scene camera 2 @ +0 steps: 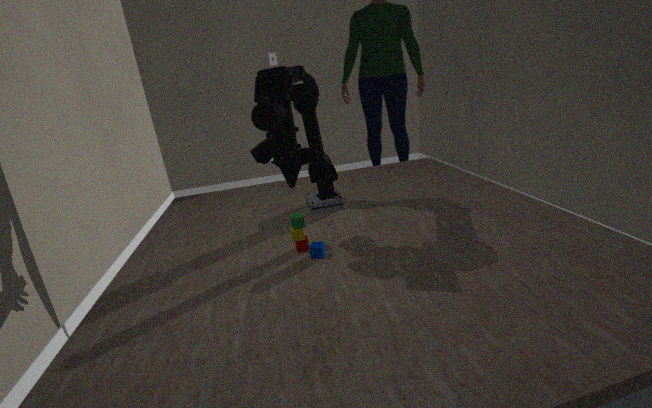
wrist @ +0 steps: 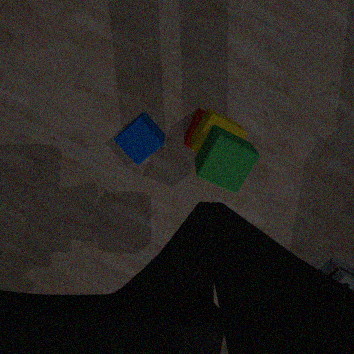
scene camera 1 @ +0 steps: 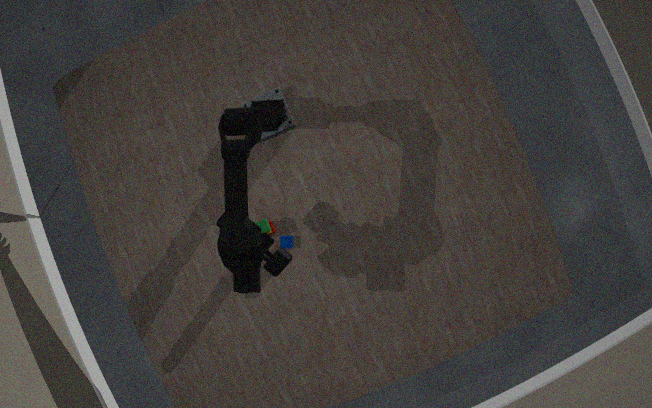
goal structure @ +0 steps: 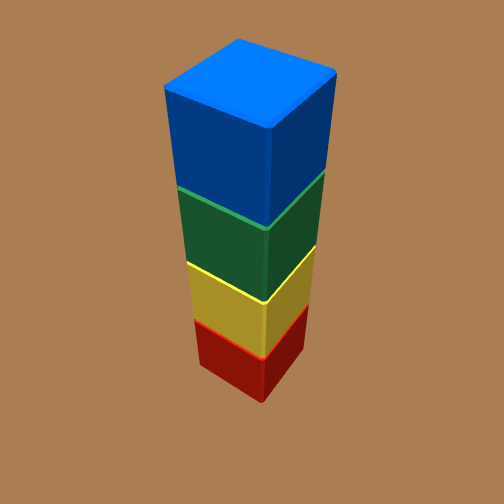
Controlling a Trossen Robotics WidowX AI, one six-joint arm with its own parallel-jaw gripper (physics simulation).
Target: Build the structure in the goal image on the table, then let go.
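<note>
A tower of three cubes stands on the wooden floor: a red cube (scene camera 2: 302, 244) (wrist: 192, 127) at the bottom, a yellow cube (scene camera 2: 298, 233) (wrist: 219, 123) on it and a green cube (scene camera 1: 264, 225) (scene camera 2: 297, 219) (wrist: 227, 159) on top. A blue cube (scene camera 1: 286, 241) (scene camera 2: 317, 249) (wrist: 140, 138) lies on the floor close beside the tower, apart from it. My gripper (scene camera 2: 291, 183) (wrist: 209, 208) is shut and empty. It hangs high above the cubes, its tip pointing down, a little behind the tower.
The arm's base plate (scene camera 1: 273, 109) (scene camera 2: 324, 199) sits on the floor behind the cubes. A person (scene camera 2: 381, 78) in a green top stands at the back wall. White baseboards (scene camera 2: 111, 272) run along the walls at the left and back.
</note>
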